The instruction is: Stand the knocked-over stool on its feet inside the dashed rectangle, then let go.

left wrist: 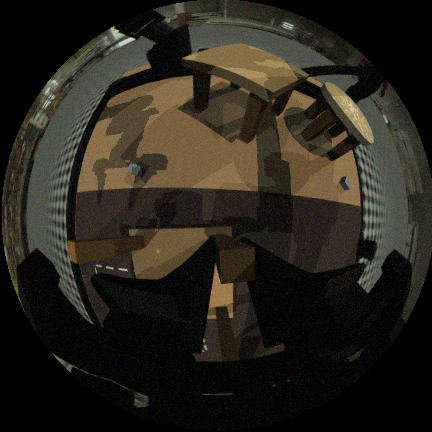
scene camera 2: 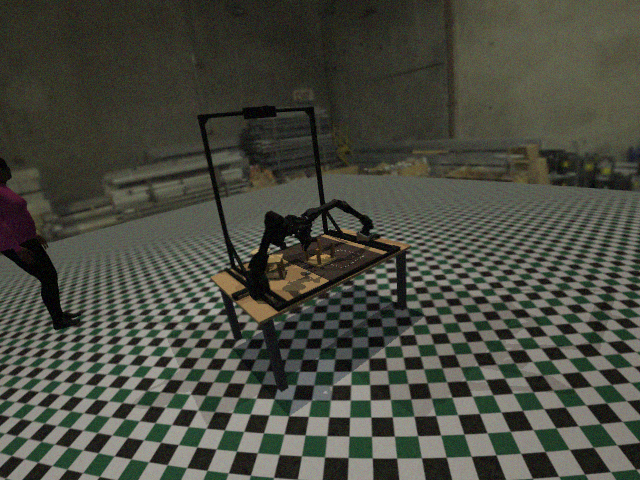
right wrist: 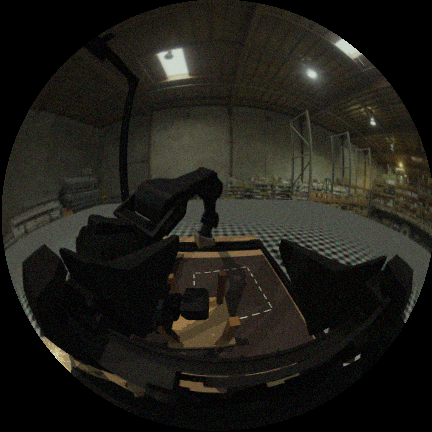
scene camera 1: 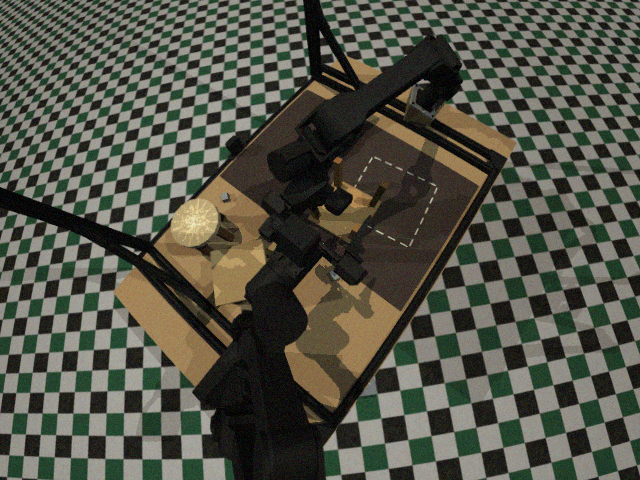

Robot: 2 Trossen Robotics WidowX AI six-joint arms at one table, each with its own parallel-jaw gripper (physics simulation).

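Places are measured from the left arm's base along level axes (x up, y back, z right), in metres.
Where they show: left gripper, fingertip midpoint: (left wrist: 227, 242) (scene camera 2: 304, 250) (right wrist: 163, 332); right gripper, fingertip midpoint: (scene camera 2: 308, 223) (right wrist: 230, 243) (scene camera 1: 348, 198); left arm's base, link origin: (scene camera 2: 364, 232) (right wrist: 203, 234) (scene camera 1: 424, 100); right arm's base, link origin: (scene camera 2: 256, 275) (scene camera 1: 236, 392).
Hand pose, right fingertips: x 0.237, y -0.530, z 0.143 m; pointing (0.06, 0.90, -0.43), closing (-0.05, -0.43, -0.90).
Things, the pixels of their centre, and the offset from my right fingertips.
- stool leg, body centre: (left wrist: 223, 247) (right wrist: 167, 332) (scene camera 1: 313, 209) dx -0.234, dy +0.063, dz +0.098 m
- square-topped stool, body centre: (left wrist: 245, 84) (scene camera 1: 247, 274) (scene camera 2: 272, 266) dx -0.251, dy -0.152, dz +0.216 m
- round-topped stool, body centre: (left wrist: 335, 122) (scene camera 1: 205, 228) dx -0.251, dy -0.065, dz +0.385 m
The stool (scene camera 1: 341, 222) (scene camera 2: 317, 260) (left wrist: 175, 240) (right wrist: 207, 325) lies upside down on the dark mat, square seat below and legs pointing up. It is beside the dashed rectangle (scene camera 1: 435, 186) (right wrist: 271, 308), toward the picture's left in scene camera 1. My left gripper (scene camera 1: 317, 204) (left wrist: 227, 242) is shut on one stool leg (left wrist: 237, 265), at the seat's corner. The arm hides much of that leg in scene camera 1. Whether the seat is lifted or slightly tilted I cannot tell. My right gripper (right wrist: 230, 243) is open with nothing between its fingers, close beside the stool and the left gripper.
A square-topped stool (scene camera 1: 237, 273) (left wrist: 245, 65) and a round-topped stool (scene camera 1: 195, 222) (left wrist: 350, 112) stand upright at the table's left in scene camera 1. Two small grey cubes lie on the wood: one cube (scene camera 1: 224, 196) (left wrist: 345, 183) near the round stool, another cube (scene camera 1: 333, 275) (left wrist: 135, 169) under the right gripper.
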